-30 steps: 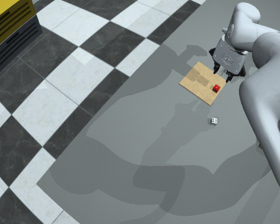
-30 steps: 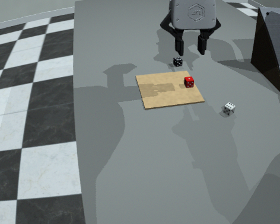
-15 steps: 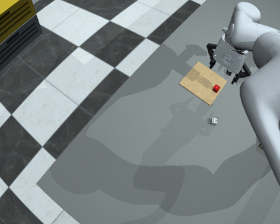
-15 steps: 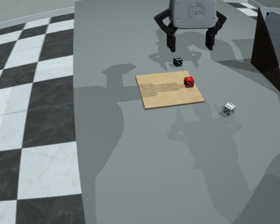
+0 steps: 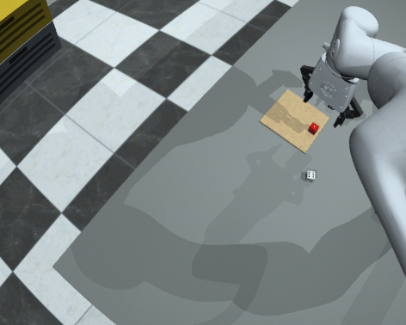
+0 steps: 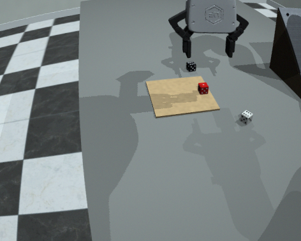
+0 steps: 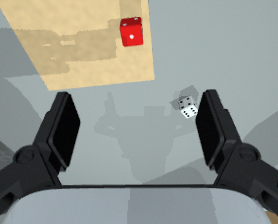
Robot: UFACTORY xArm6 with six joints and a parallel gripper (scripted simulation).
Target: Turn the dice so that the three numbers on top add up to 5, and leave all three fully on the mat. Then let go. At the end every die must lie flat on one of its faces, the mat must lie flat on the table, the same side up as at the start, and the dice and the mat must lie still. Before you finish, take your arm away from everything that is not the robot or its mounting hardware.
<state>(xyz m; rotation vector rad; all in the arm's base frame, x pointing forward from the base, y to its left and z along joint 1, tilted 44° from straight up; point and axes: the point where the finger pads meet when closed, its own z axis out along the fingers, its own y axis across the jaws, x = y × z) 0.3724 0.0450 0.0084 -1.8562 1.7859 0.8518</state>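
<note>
The white die is 70 mm behind my hand, 100 mm to the left of it and 100 mm below it. Round my hand: red die: 10 mm to the right, 100 mm below; tan mat: 60 mm ahead, 10 mm to the right, 110 mm below; black die: 10 mm ahead, 120 mm to the right, 100 mm below.
</note>
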